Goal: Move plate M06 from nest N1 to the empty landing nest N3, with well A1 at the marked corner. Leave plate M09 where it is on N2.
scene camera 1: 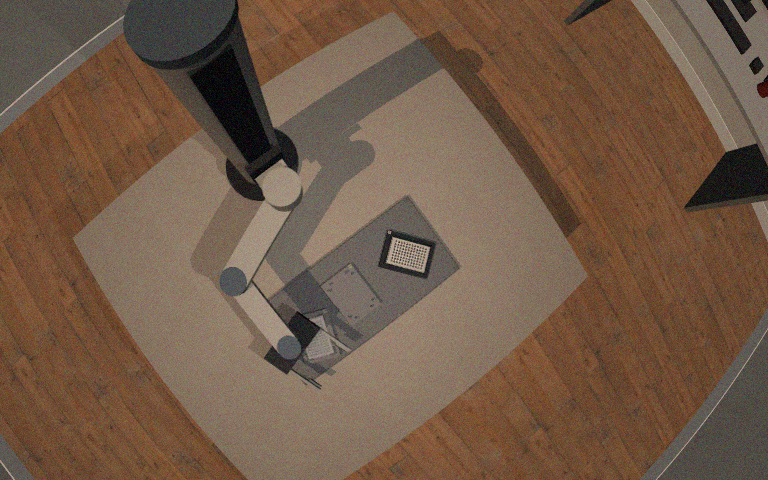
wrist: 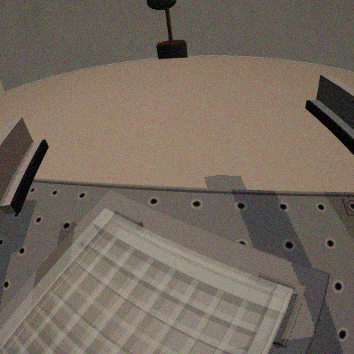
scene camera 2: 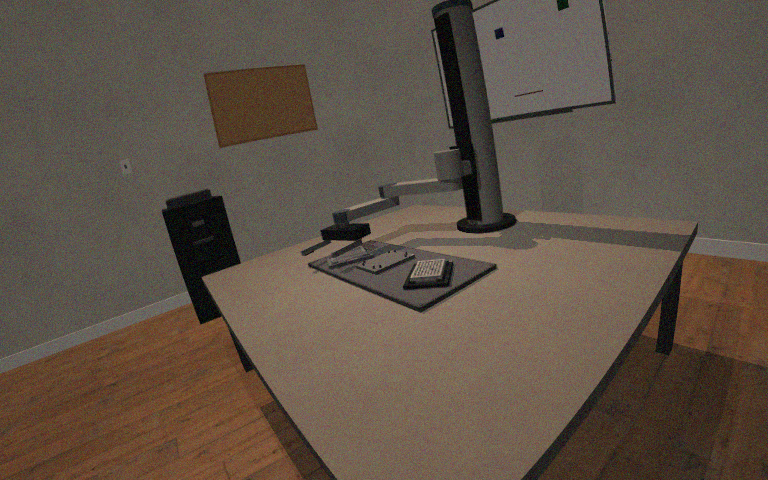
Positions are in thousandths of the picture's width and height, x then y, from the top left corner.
my gripper: scene camera 1 436, 772; wrist 507, 281; scene camera 2 412, 530
